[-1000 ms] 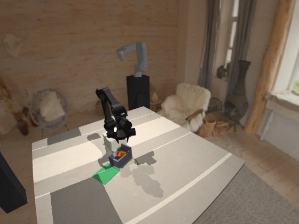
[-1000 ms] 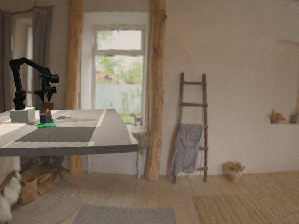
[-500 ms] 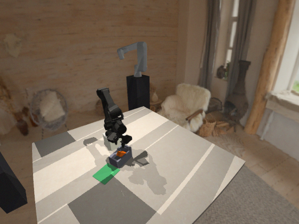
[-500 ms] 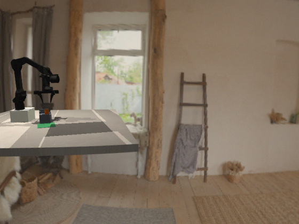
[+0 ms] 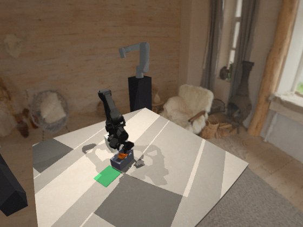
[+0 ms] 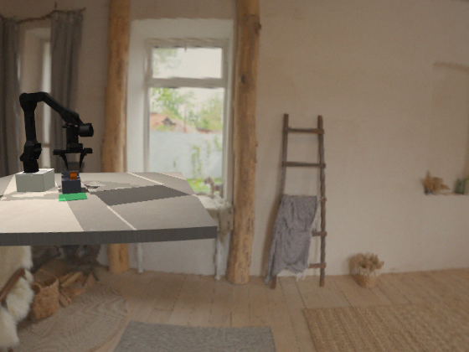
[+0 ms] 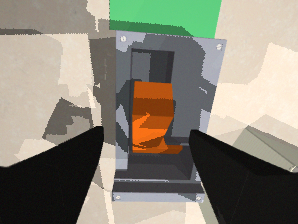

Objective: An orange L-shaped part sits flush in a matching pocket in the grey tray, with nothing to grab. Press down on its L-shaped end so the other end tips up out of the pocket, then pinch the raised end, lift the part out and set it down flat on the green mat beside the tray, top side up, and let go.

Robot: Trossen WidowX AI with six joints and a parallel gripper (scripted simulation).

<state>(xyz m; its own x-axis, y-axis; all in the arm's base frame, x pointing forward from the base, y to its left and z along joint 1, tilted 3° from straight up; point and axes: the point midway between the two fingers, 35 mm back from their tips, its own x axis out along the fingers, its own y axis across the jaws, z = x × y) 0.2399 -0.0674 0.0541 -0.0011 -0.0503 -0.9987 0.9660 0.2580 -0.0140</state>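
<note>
Now: the orange L-shaped part 30 mm behind my gripper tip, 30 mm to the left of it and 70 mm below it. Round my gripper tip: green mat 20 mm ahead, 140 mm to the right, 130 mm below.
</note>
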